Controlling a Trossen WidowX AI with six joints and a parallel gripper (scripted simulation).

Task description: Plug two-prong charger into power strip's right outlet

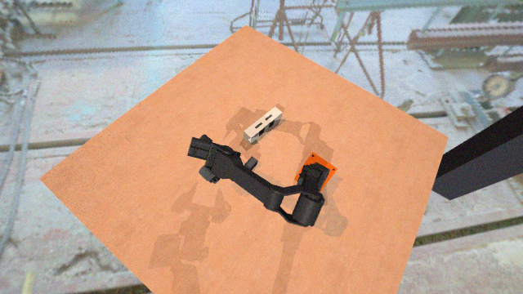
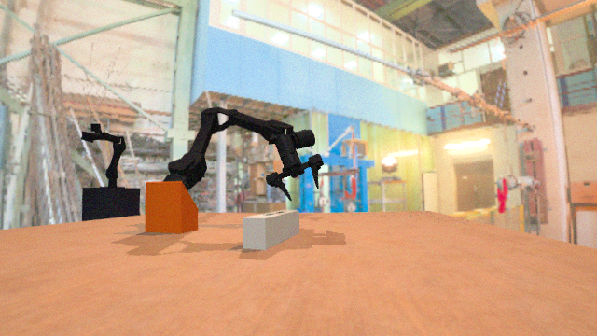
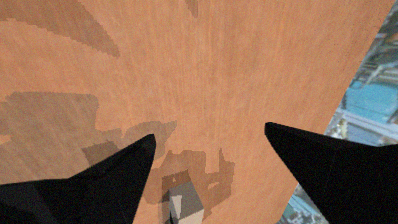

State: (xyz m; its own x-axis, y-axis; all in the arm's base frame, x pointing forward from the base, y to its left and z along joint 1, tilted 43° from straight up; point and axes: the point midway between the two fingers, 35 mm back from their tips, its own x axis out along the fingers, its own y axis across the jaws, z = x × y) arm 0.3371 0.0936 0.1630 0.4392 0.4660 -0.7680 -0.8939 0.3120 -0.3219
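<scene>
Right now my gripper tip is 10 cm past the two-prong charger, 7 cm to the left of it and 7 cm above it.
</scene>
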